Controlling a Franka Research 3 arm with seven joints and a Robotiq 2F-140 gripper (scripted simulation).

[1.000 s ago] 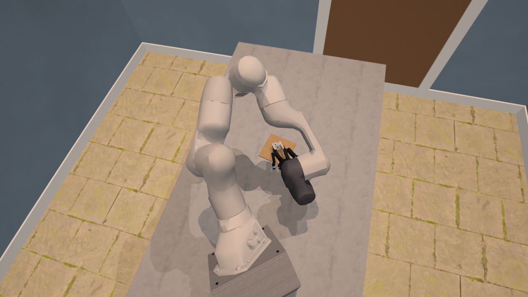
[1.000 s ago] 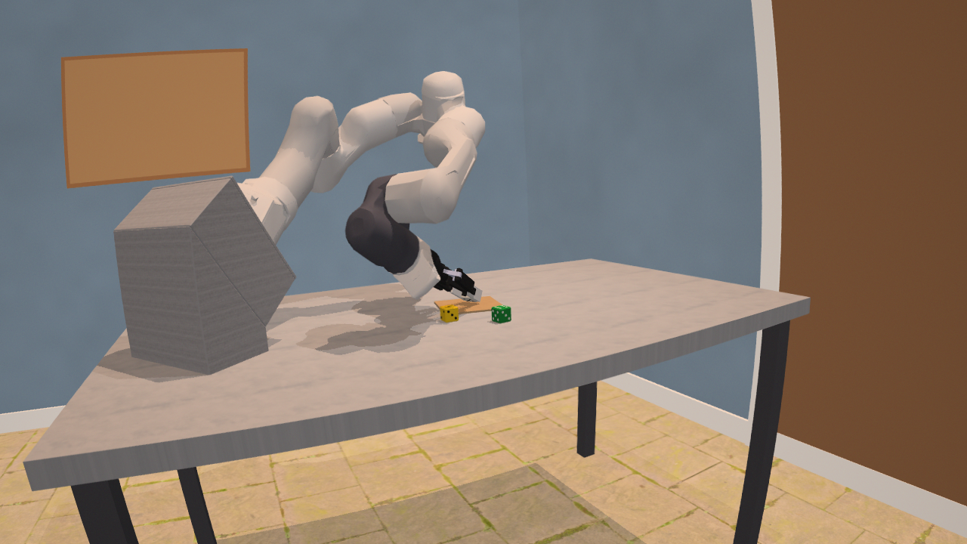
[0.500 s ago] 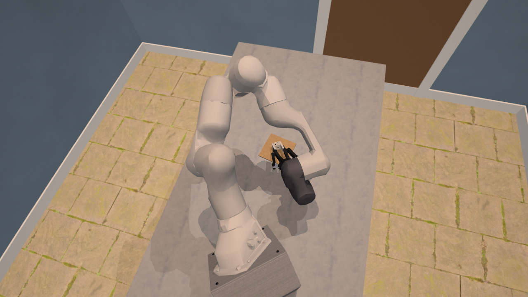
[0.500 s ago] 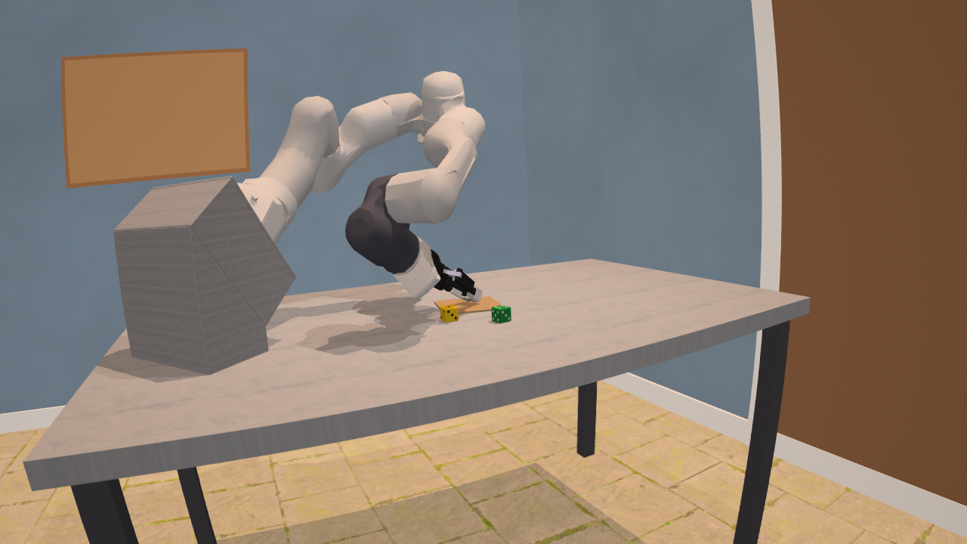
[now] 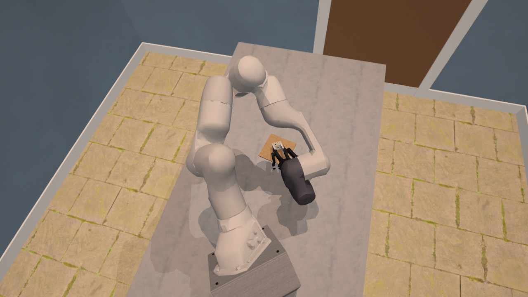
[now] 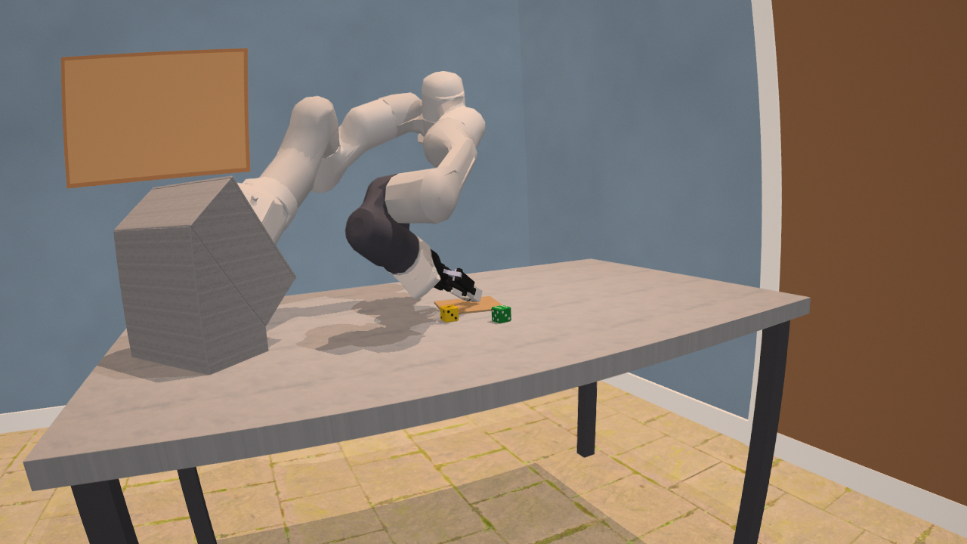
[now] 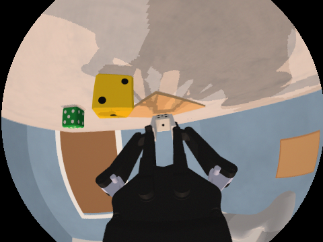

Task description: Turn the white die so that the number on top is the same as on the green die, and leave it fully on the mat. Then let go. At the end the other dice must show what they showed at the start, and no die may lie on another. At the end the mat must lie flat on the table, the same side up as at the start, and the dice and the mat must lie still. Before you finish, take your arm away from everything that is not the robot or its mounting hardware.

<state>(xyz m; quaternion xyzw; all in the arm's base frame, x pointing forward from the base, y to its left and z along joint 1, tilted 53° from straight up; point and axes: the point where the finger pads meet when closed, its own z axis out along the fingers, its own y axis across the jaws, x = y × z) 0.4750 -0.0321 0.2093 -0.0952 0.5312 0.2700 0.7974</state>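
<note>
Right now the white die is 10 mm ahead of my hand, 10 mm to the left of it and 10 mm below it. From my hand the other things lie so: mat (10 mm ahead, 10 mm to the left, 30 mm below); yellow die (60 mm behind, 110 mm to the right, 20 mm below); green die (30 mm ahead, 160 mm to the right, 20 mm below).
</note>
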